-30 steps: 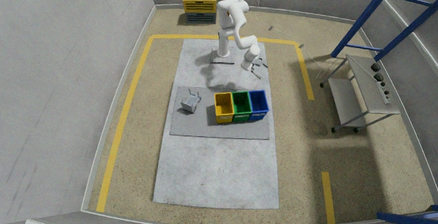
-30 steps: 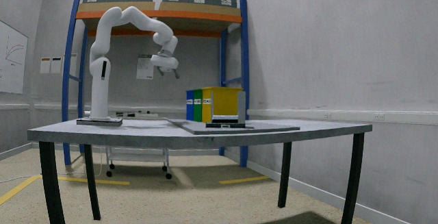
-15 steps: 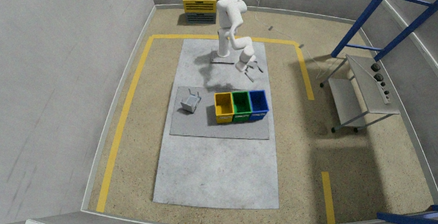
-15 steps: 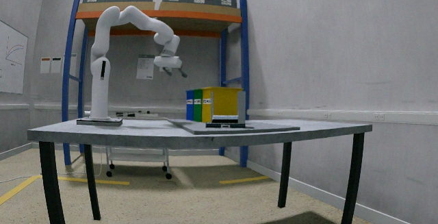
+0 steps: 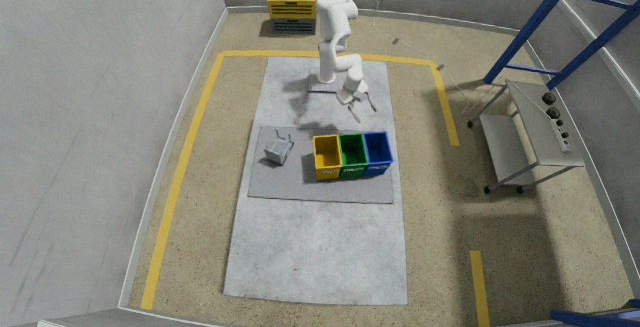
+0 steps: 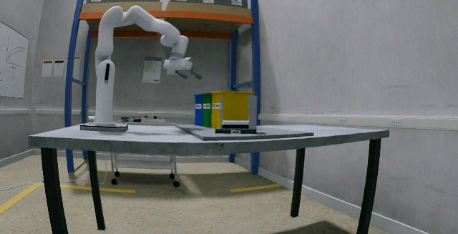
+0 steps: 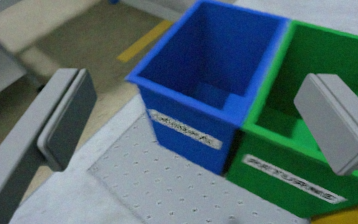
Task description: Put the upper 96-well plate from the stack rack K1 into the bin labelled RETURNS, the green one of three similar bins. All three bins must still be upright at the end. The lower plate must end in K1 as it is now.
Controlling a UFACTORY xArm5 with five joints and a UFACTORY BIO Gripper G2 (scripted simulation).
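The dark plate lies 450 mm to the right of my hand, 240 mm below it and 120 mm ahead of it. The rest, counted from my hand: blue bin (180 mm below, 140 mm ahead, 80 mm to the left); then yellow bin (180 mm to the right, 180 mm below, 180 mm ahead); then green bin (180 mm below, 160 mm ahead, 50 mm to the right).
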